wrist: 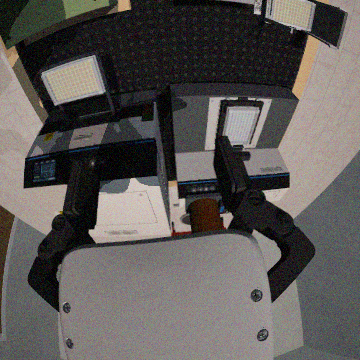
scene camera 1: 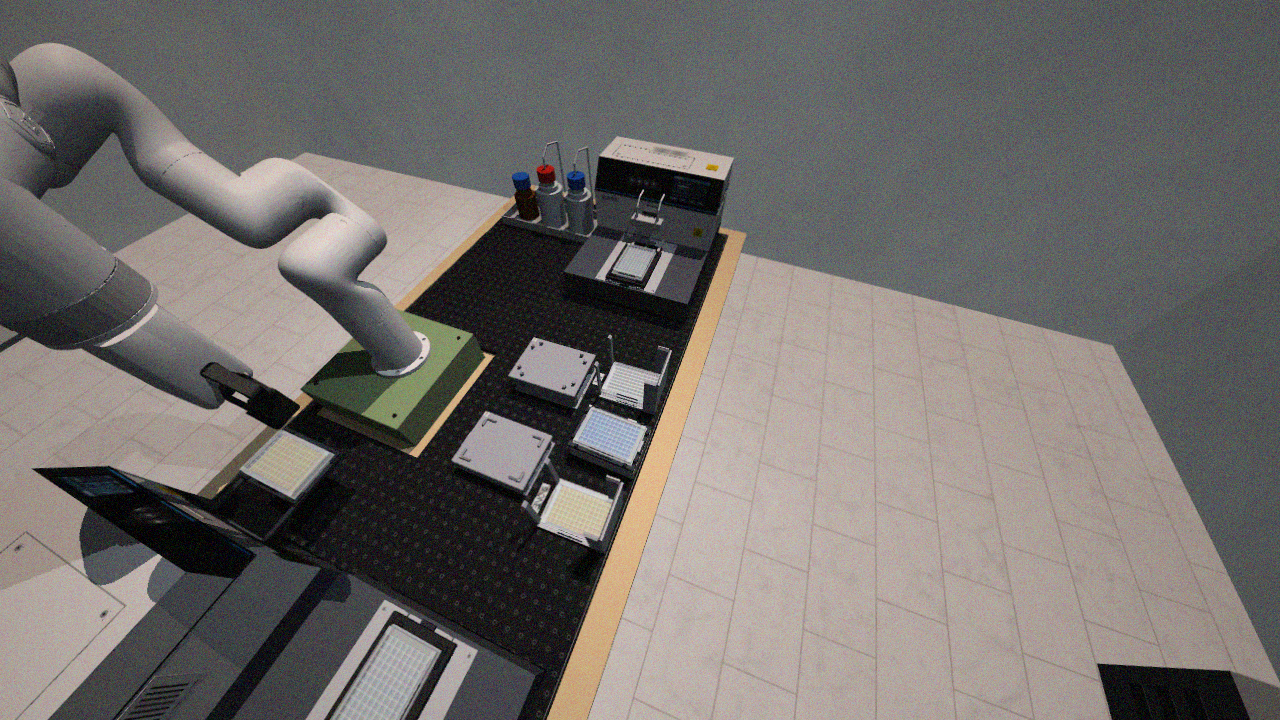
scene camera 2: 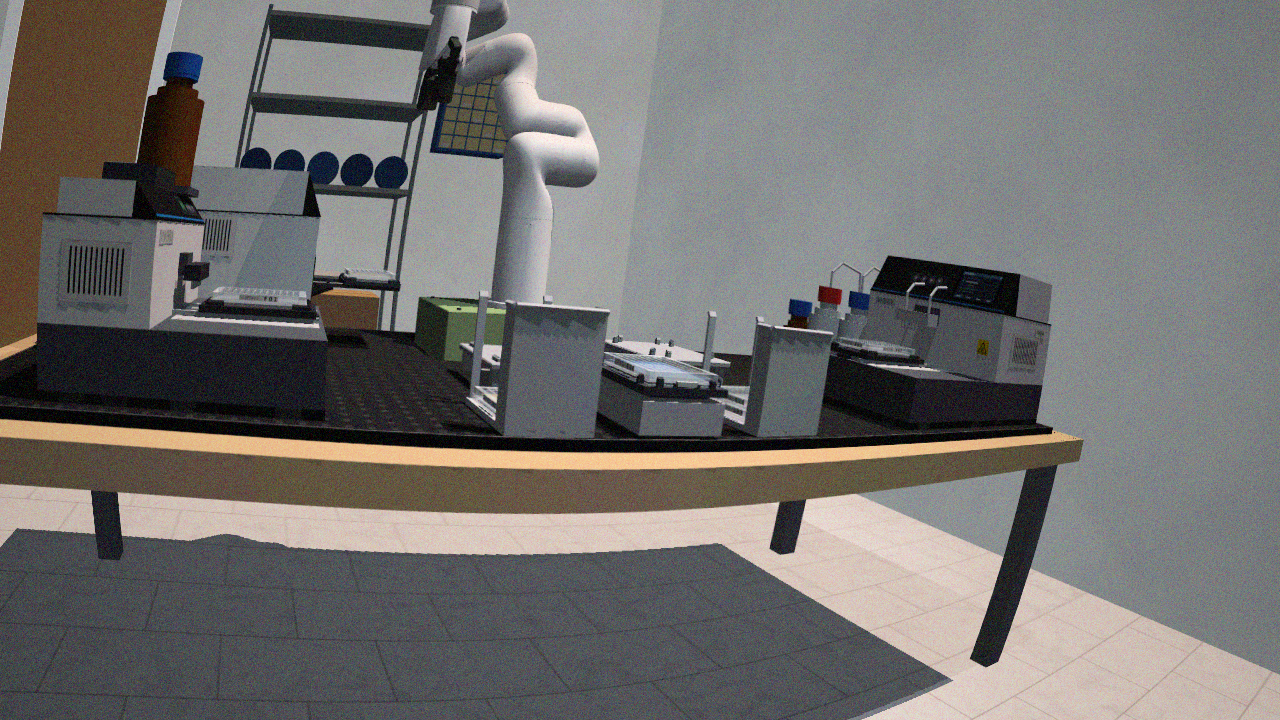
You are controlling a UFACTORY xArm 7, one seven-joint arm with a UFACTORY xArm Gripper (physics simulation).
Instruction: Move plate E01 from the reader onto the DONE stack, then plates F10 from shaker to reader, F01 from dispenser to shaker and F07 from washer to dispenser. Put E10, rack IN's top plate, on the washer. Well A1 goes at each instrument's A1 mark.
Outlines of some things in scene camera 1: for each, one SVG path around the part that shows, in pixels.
The gripper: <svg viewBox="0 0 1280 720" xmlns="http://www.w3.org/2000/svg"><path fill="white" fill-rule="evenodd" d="M44 345L54 350L81 348L159 390L207 410L218 409L227 400L247 410L246 414L276 430L281 429L300 409L299 404L278 390L270 388L252 378L252 369L241 360L156 304L158 289L149 280L151 293L147 302L135 315L121 325L82 342L67 345ZM232 395L238 392L249 399L246 403Z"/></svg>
A cream well plate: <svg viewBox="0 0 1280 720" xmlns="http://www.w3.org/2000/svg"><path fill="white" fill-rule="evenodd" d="M560 481L540 524L587 543L585 536L582 536L584 532L599 537L613 500Z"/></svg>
A white plate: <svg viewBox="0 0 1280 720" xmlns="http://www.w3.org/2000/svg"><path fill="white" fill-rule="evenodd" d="M614 362L601 392L643 405L644 381L657 385L660 374Z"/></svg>
